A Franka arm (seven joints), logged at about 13 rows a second.
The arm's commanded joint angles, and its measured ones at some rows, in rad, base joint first. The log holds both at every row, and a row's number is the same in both.
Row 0, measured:
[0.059, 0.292, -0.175, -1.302, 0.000, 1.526, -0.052]
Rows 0 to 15, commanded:
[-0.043, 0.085, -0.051, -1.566, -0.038, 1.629, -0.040]
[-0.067, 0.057, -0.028, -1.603, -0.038, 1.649, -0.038]
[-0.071, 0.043, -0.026, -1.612, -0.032, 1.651, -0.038]
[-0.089, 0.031, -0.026, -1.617, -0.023, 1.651, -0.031]
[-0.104, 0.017, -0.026, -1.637, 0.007, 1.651, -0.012]
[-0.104, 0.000, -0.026, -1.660, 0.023, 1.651, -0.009]
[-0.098, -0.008, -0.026, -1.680, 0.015, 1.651, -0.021]
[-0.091, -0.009, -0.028, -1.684, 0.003, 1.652, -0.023]
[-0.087, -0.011, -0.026, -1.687, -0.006, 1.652, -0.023]
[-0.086, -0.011, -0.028, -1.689, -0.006, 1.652, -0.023]
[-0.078, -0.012, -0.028, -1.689, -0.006, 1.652, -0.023]
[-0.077, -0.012, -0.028, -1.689, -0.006, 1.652, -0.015]
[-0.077, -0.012, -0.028, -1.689, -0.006, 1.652, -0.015]
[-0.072, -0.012, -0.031, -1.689, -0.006, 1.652, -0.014]
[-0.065, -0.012, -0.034, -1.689, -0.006, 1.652, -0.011]
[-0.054, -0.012, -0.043, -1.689, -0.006, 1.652, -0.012]
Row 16, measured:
[-0.077, 0.019, -0.029, -1.658, -0.003, 1.635, -0.037]
